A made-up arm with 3 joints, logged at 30 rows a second.
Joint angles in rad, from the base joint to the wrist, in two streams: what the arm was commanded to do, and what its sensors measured. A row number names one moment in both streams.
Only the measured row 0 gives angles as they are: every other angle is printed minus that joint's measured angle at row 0.
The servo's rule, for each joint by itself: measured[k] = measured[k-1] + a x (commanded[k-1-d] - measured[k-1]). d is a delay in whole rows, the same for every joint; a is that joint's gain. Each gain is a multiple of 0.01, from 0.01 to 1. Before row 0 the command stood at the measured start. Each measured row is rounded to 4 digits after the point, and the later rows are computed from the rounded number. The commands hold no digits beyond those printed.
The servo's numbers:
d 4
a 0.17 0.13 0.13
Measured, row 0: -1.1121, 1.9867, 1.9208
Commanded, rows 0 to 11: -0.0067, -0.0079, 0.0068; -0.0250, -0.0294, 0.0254; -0.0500, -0.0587, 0.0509; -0.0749, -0.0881, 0.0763; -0.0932, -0.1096, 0.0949; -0.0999, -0.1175, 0.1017; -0.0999, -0.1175, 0.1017; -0.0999, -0.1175, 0.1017; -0.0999, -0.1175, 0.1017; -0.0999, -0.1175, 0.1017; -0.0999, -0.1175, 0.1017; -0.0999, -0.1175, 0.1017
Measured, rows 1 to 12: 0.0000, 0.0000, 0.0000; 0.0000, 0.0000, 0.0000; 0.0000, 0.0000, 0.0000; 0.0000, 0.0000, 0.0000; -0.0011, -0.0010, 0.0009; -0.0052, -0.0047, 0.0041; -0.0128, -0.0117, 0.0102; -0.0234, -0.0216, 0.0188; -0.0353, -0.0330, 0.0287; -0.0463, -0.0440, 0.0382; -0.0554, -0.0536, 0.0465; -0.0630, -0.0619, 0.0537
